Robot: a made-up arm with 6 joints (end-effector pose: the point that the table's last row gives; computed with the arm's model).
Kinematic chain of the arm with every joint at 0, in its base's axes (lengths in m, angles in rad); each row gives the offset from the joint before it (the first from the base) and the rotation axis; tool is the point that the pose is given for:
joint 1: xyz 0 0 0.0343 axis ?
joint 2: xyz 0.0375 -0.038 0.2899 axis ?
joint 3: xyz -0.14 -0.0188 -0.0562 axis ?
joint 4: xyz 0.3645 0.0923 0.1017 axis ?
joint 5: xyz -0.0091 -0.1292 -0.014 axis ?
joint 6: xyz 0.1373 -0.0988 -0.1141 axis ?
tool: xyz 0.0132 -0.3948 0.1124
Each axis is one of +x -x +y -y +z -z.
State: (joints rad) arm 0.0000 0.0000 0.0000 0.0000 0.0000 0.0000
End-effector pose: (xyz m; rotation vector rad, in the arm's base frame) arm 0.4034 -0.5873 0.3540 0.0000 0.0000 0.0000
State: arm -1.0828 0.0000 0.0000 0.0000 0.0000 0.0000
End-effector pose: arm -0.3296 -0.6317 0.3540 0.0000 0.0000 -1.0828
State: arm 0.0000 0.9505 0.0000 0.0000 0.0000 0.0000
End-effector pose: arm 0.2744 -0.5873 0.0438 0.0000 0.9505 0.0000
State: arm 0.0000 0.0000 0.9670 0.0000 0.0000 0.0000
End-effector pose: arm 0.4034 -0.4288 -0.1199 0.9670 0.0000 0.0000
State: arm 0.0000 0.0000 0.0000 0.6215 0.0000 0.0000
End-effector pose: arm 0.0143 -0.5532 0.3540 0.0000 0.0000 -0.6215
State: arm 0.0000 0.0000 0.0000 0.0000 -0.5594 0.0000
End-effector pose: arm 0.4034 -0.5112 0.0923 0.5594 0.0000 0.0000
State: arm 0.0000 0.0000 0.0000 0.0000 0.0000 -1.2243
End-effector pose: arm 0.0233 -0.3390 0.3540 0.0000 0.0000 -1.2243
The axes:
joint 1: +z
joint 2: +y
joint 3: +x
joint 4: -z
joint 5: -x
joint 6: +z

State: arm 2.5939 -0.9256 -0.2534 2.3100 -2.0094 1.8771
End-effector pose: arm 0.2565 0.0821 0.2129 1.9691 -1.7505 0.0543
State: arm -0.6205 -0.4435 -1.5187 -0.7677 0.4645 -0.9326
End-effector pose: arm 0.3131 -0.0206 0.7702 -2.0194 -0.1399 -0.6636
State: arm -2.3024 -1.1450 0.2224 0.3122 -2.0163 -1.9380
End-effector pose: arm -0.0085 0.0649 0.3035 2.0435 -1.3374 -1.3001
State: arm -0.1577 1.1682 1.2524 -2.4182 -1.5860 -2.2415
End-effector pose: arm 0.2408 -0.2908 -0.0625 0.6385 1.8473 0.5925
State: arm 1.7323 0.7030 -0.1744 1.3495 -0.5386 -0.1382
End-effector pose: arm 0.2453 -0.2798 0.3613 -0.1787 -0.0400 0.3042
